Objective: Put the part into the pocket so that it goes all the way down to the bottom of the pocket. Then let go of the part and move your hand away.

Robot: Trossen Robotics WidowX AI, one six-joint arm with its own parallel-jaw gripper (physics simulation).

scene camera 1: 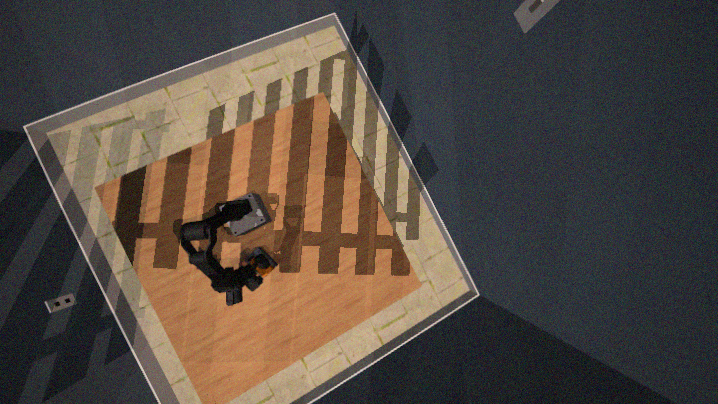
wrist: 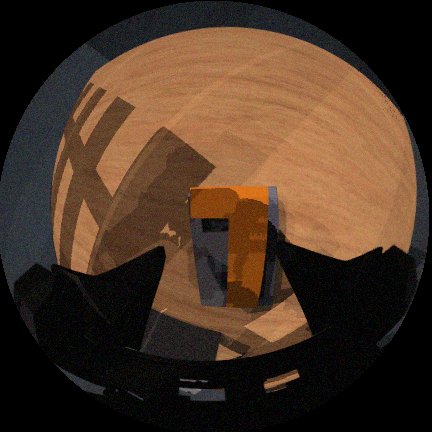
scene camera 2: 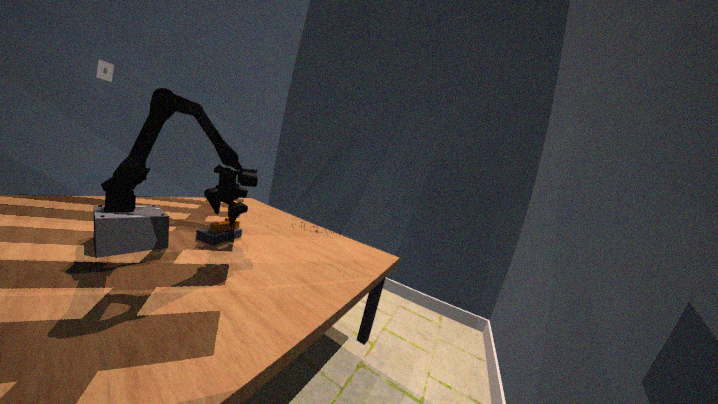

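The orange L-shaped part lies on the dark blue-grey pocket block. In the second scene view the part stands clearly above the block's rim. In the wrist view a dark piece of the pocket opening shows inside the corner of the L, and a strip of block shows along the part's right side. How deep the part sits is hidden. My gripper is open and empty, its black fingers apart on either side of the part and block, close above them.
The grey base box of the arm stands on the wooden table near the block. The table's edge and a black leg show in the second scene view. Striped shadows fall across the table top.
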